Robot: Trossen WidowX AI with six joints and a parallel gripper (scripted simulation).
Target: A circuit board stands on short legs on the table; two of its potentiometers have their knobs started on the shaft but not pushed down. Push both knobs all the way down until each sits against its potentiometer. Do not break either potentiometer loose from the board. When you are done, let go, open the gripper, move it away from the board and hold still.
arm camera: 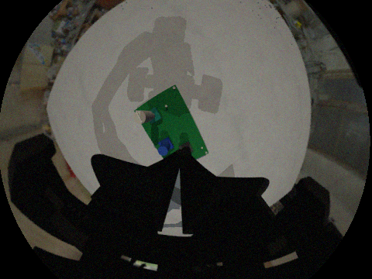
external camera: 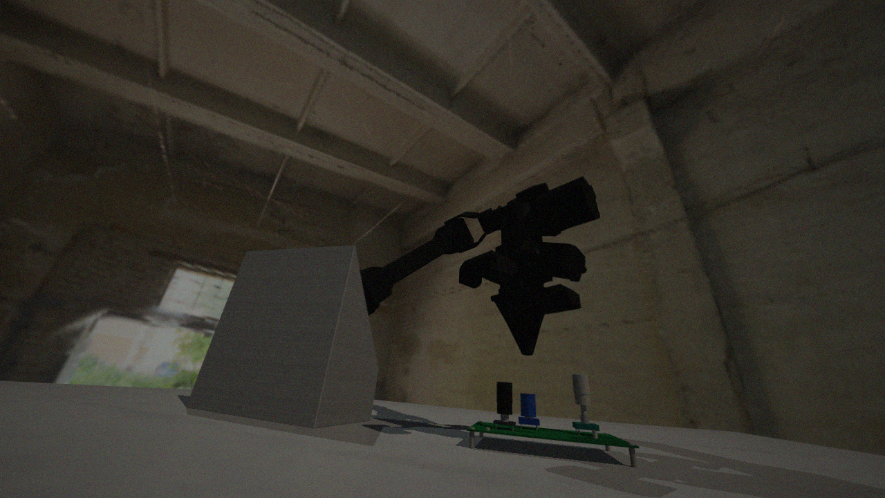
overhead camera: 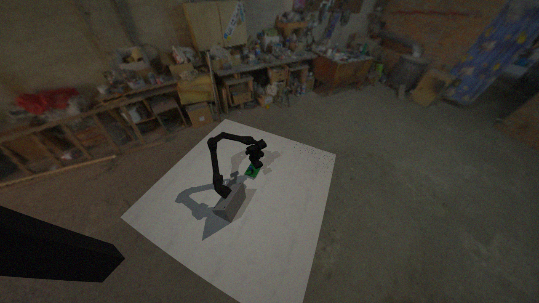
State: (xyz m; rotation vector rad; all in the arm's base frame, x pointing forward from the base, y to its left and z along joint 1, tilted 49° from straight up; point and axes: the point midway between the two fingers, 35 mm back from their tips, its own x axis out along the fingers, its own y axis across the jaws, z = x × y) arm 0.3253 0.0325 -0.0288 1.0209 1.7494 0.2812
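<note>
Right now the black knob is 30 mm behind my gripper tip and 50 mm below it. From my gripper tip the other things lie so: white knob (60 mm ahead, 40 mm to the left, 30 mm below).
</note>
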